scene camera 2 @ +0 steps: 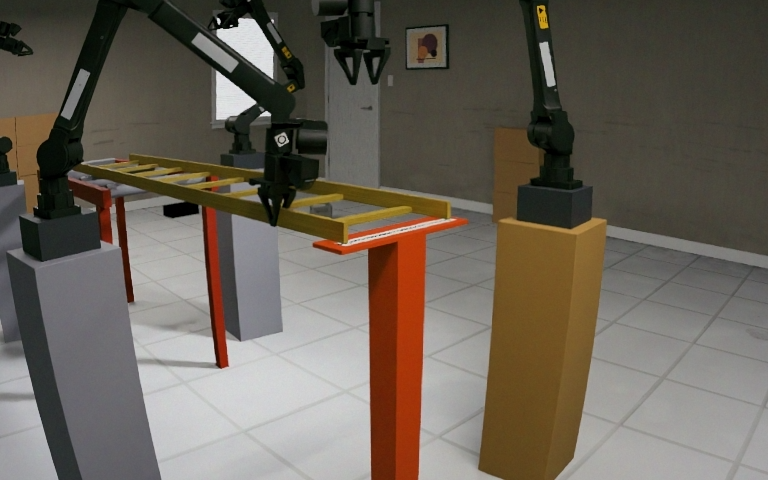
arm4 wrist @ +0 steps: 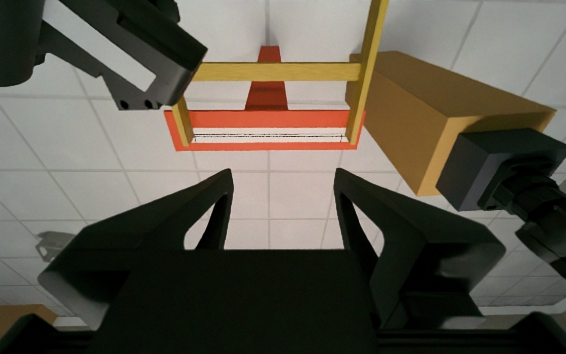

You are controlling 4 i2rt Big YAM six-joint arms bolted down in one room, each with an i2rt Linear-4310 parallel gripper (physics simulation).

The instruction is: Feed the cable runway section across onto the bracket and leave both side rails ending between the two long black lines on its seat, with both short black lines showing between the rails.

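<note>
The yellow cable runway section (arm4 wrist: 275, 71) (scene camera 2: 317, 224) spans to the red bracket seat (arm4 wrist: 270, 119) (scene camera 2: 326, 246). In the arm4 wrist view both rail ends lie over the seat and appear to reach past the long black lines (arm4 wrist: 269, 135) toward its outer edge. Both short black lines show between the rails, close to them. Arm4's gripper (arm4 wrist: 283, 172) is open and empty, beyond the seat. In scene camera 2, the near left arm's gripper (scene camera 2: 276, 210) is at the near rail; its grip is unclear. A gripper (scene camera 2: 364, 82) hangs open at the top centre.
A tan pedestal (arm4 wrist: 410, 110) (scene camera 2: 532, 339) with an arm stands right of the bracket. Another arm's dark body (arm4 wrist: 150, 55) covers part of the left rail. Grey pedestals (scene camera 2: 84, 362) (scene camera 2: 249, 277) stand at left and behind. A red roller stand (scene camera 2: 214, 294) is under the runway's far part.
</note>
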